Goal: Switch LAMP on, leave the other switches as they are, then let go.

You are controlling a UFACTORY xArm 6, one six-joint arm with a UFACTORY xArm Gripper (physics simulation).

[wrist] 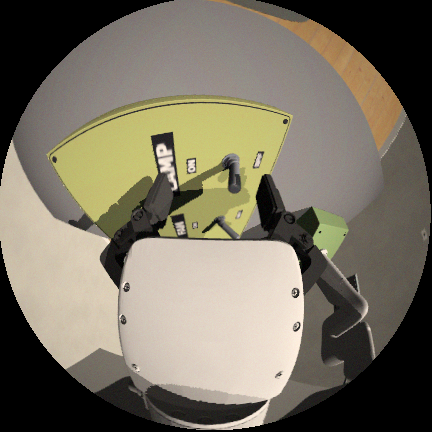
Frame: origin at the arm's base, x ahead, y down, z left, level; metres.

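Where they show: gripper, fingertip midpoint: (213,182).
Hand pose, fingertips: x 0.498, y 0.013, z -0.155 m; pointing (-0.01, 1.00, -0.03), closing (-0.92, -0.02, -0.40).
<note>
Each offset is from my fingertips to the centre of the thing. "spot": to the spot under its first point.
The LAMP switch's dark lever @[dy +0.015, dx -0.019, dz -0.007 m] (234,180) stands out from the yellow-green panel (115,130), between the ON label @[spot: dy +0.027, dx +0.022, dz +0.009 m] (191,166) on its left and the blurred label @[spot: dy +0.054, dx -0.054, dz -0.020 m] (258,159) on its right. Its tip points down the view, slightly right, and does not lean to the ON side. The LAMP label @[dy +0.018, dx +0.046, dz +0.016 m] (164,155) is partly covered by the left finger. My gripper (213,182) is open. In view the lever shows between its fingers, nearer the right one, with a gap. The FAN lever @[spot: dy +0.019, dx -0.071, dz +0.096 m] (229,228) below leans down to the right, partly hidden by the gripper body.
The FAN label @[dy +0.018, dx +0.007, dz +0.129 m] (180,226) shows beside the left finger. A green box (327,227) is to the right, behind the right finger. The panel's lower part is hidden by the gripper's pale housing (211,315). A wooden surface (357,65) shows at the upper right.
</note>
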